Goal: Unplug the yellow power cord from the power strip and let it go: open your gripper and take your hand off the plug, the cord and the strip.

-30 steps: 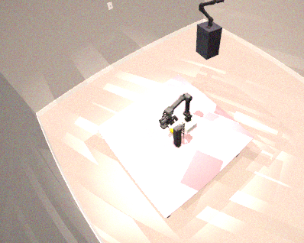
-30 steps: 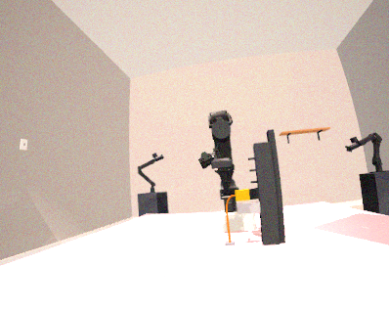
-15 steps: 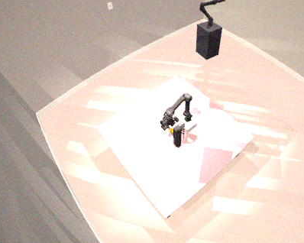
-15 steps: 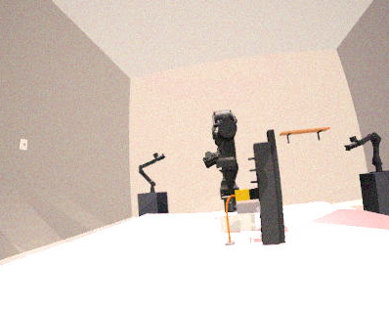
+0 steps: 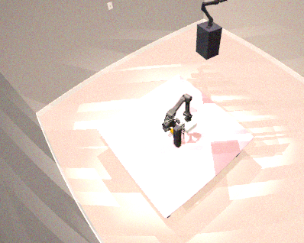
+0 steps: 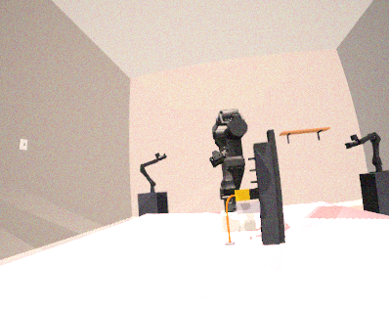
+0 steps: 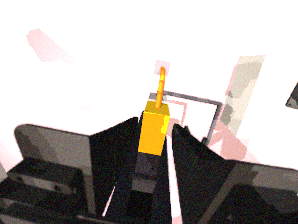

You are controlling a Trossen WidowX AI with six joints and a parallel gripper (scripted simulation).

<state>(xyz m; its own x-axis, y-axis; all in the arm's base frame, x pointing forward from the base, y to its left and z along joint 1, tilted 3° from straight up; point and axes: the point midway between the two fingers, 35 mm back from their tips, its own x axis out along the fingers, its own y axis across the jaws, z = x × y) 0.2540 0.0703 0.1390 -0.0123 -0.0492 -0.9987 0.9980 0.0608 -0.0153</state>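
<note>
My gripper tip is 30 mm to the right of the yellow plug and 10 mm above it.
</note>
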